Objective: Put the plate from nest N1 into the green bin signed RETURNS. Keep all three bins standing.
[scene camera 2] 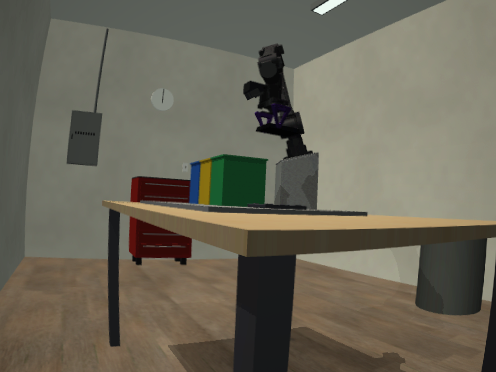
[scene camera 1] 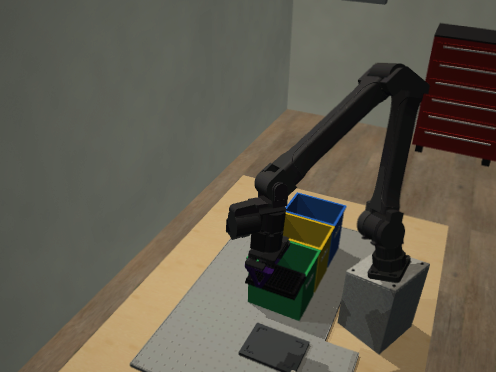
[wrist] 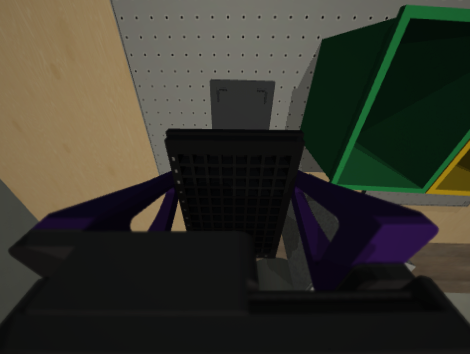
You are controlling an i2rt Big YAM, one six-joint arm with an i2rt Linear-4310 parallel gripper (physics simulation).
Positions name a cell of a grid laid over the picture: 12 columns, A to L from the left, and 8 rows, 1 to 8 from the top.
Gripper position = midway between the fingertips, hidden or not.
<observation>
In view: the gripper (scene camera 1: G6), a green bin (scene camera 2: F4), a yellow bin (scene camera 1: H5), a blue bin (scene camera 1: H5) and a black plate (scene camera 1: G7).
The green bin also shows in scene camera 1 (scene camera 1: H6) and in the wrist view (wrist: J3). The black plate shows as well in the wrist view (wrist: G5). The gripper also shows in the wrist view (wrist: F4). The wrist view does not show the blue bin: it is out of frame.
</observation>
